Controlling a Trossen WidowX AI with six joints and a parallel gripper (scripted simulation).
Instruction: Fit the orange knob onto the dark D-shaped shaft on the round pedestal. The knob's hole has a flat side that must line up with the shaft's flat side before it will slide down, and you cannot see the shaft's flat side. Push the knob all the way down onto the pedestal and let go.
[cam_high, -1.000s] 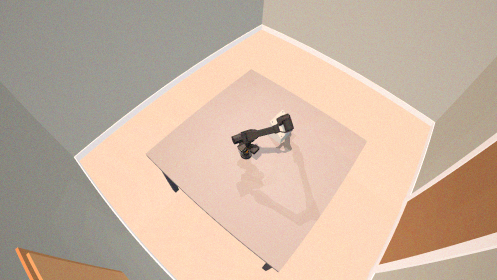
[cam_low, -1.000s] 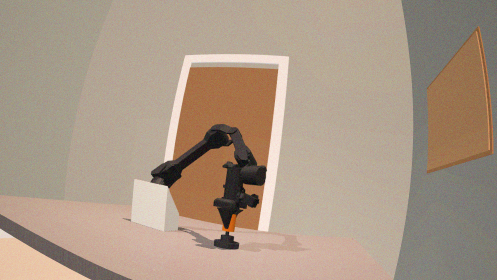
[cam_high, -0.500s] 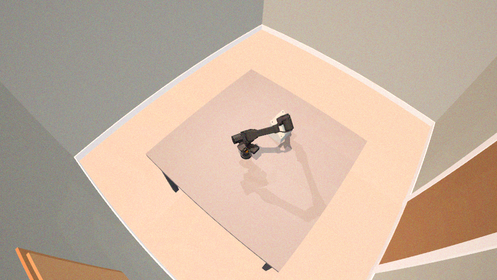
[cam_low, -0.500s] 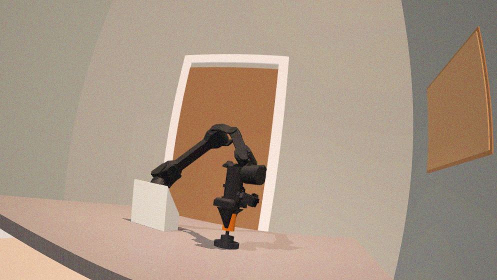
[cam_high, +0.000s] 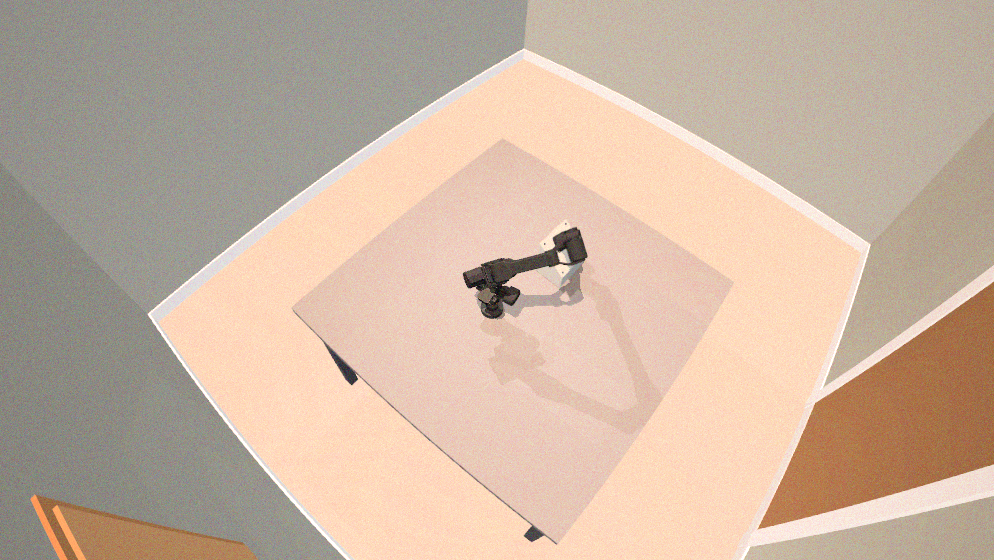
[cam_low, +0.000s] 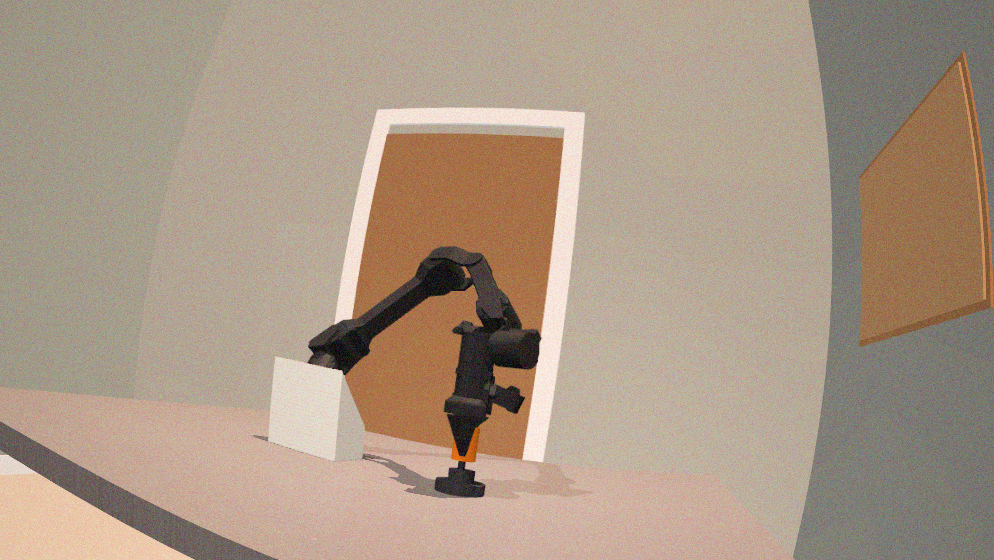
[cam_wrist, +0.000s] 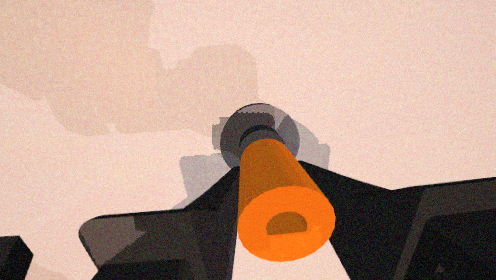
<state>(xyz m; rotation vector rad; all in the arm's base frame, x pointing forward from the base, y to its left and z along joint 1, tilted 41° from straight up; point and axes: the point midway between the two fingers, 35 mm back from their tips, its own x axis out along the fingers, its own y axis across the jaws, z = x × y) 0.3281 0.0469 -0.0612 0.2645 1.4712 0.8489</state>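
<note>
Right now the orange knob is 20 mm above my gripper tip. Also, from my gripper tip: pedestal 40 mm below.
</note>
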